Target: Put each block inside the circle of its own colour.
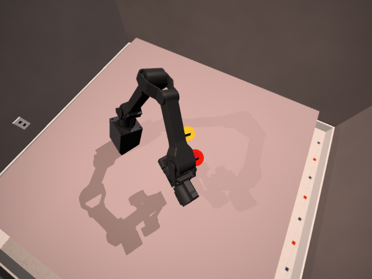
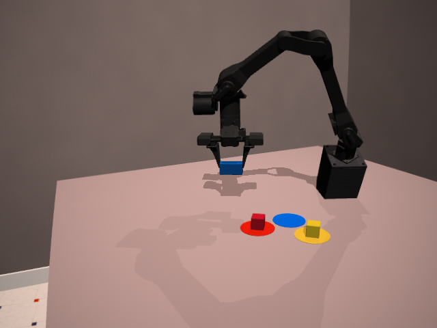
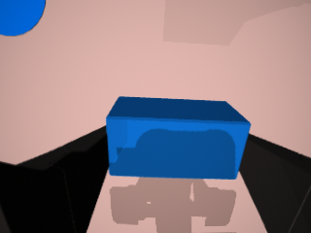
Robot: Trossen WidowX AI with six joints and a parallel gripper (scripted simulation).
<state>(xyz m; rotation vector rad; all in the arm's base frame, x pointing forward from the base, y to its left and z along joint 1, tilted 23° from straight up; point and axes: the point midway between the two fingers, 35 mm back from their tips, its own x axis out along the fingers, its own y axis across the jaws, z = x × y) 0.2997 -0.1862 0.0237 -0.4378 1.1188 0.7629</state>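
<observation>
My hand is 180 mm to the right of the blue circle, 150 mm above it and 70 mm past it. The rest, counted from my hand: blue block (40 mm below); red block (160 mm to the left, 140 mm below, 30 mm ahead); red circle (160 mm to the left, 150 mm below, 30 mm ahead).
</observation>
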